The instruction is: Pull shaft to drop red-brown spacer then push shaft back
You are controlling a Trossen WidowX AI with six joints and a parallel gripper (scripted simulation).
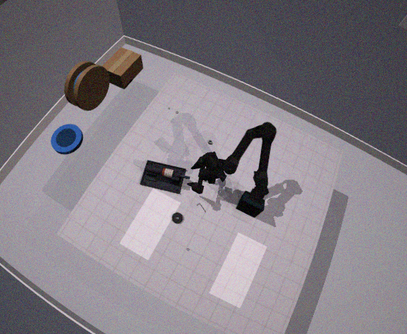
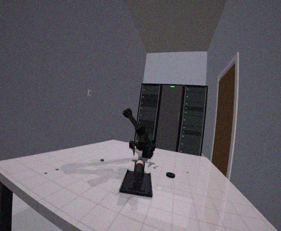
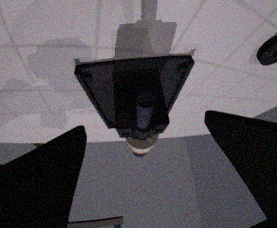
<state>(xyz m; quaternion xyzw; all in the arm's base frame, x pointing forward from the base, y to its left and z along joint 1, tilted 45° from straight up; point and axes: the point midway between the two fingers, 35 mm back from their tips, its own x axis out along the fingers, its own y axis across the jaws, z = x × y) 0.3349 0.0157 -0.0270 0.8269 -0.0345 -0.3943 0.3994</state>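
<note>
Right now the grey shaft is 10 cm ahead of my gripper tip, 3 cm to the left of it and 2 cm below it. Also, from my gripper tip: dark fixture plate: 15 cm ahead, 4 cm to the left, 5 cm below; red-brown spacer: 13 cm ahead, 4 cm to the left, 2 cm below; bent key: 12 cm behind, 9 cm to the left, 10 cm below.
</note>
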